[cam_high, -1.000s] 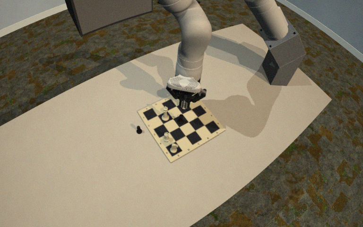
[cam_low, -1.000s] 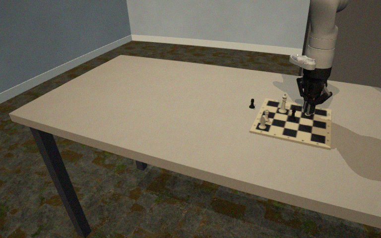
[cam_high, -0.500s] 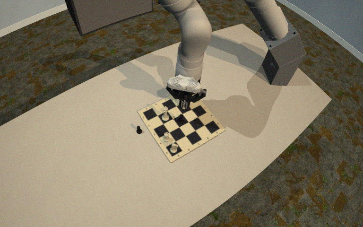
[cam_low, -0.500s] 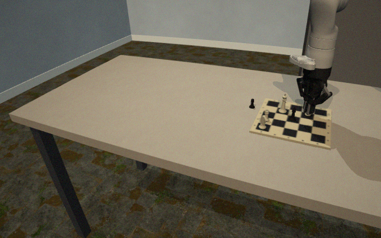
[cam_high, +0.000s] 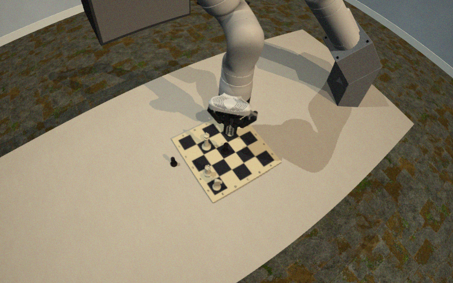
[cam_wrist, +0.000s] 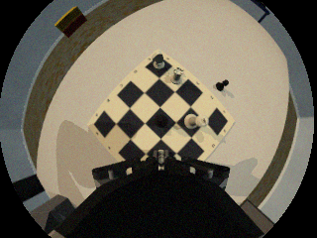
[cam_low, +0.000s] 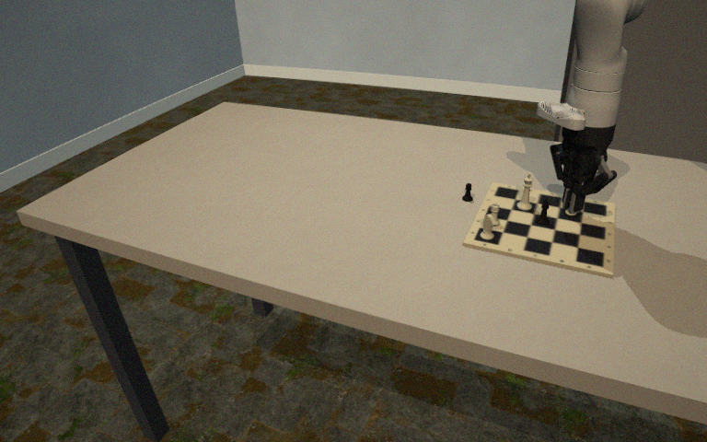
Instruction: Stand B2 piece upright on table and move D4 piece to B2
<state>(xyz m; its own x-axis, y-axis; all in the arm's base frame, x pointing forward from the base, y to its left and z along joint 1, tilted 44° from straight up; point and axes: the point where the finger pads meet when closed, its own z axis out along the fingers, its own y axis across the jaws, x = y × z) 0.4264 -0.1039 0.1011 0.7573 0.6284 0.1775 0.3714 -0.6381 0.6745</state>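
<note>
My hand is 1 cm above the white pawn. The rest, counted from my hand: chessboard (5 cm ahead, 2 cm to the left, 3 cm below); white king (7 cm ahead, 2 cm to the right); black pawn (17 cm ahead, 6 cm to the right, 2 cm below).
</note>
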